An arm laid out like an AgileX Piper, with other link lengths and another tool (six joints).
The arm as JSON. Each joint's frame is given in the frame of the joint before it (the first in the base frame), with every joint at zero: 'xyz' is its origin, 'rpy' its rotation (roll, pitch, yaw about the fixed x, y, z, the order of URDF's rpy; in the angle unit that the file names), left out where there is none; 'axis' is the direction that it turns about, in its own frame. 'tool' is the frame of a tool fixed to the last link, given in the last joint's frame.
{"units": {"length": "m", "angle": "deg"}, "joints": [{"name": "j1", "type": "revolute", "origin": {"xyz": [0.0, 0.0, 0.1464]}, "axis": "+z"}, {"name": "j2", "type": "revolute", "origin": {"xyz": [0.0, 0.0, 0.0], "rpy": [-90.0, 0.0, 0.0]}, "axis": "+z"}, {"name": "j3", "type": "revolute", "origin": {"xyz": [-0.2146, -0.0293, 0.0]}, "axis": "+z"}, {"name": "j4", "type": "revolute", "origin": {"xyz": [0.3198, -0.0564, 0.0], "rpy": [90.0, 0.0, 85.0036]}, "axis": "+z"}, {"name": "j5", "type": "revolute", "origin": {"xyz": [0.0, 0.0, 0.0], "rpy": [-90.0, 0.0, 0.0]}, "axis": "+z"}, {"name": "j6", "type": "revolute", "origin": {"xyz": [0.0, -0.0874, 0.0], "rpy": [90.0, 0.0, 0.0]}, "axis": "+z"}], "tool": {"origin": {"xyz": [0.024, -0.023, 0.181], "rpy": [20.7, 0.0, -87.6]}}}
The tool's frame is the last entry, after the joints.
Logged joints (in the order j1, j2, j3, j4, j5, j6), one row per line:
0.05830, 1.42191, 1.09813, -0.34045, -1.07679, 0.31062
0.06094, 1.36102, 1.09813, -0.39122, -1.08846, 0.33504
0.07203, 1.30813, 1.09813, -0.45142, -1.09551, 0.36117
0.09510, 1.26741, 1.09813, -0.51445, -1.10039, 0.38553
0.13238, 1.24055, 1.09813, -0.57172, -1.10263, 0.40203
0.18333, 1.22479, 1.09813, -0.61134, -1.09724, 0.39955
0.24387, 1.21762, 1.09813, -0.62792, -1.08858, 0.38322
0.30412, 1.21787, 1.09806, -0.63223, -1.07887, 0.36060
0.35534, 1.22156, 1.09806, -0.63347, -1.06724, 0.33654
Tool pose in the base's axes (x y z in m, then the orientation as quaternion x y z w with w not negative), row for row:
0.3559, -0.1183, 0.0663, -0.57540, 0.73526, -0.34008, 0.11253
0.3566, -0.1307, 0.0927, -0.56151, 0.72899, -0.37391, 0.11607
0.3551, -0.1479, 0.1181, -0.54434, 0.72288, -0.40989, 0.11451
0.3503, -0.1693, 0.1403, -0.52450, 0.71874, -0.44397, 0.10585
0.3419, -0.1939, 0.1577, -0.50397, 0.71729, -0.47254, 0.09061
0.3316, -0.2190, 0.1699, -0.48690, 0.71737, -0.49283, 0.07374
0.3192, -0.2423, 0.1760, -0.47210, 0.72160, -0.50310, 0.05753
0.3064, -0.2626, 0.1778, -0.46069, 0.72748, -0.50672, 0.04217
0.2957, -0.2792, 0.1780, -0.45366, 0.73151, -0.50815, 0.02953
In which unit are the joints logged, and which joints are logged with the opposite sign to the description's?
The joints are logged in radians. Opposite sign: j1, j3, j5.
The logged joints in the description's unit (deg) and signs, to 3 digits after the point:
-3.340, 81.469, -62.918, -19.506, 61.696, 17.797
-3.492, 77.981, -62.918, -22.415, 62.364, 19.196
-4.127, 74.950, -62.918, -25.864, 62.768, 20.694
-5.449, 72.617, -62.918, -29.476, 63.048, 22.089
-7.585, 71.078, -62.918, -32.757, 63.176, 23.035
-10.504, 70.175, -62.918, -35.027, 62.867, 22.893
-13.973, 69.764, -62.918, -35.977, 62.371, 21.957
-17.425, 69.779, -62.914, -36.224, 61.815, 20.661
-20.359, 69.990, -62.914, -36.295, 61.148, 19.282

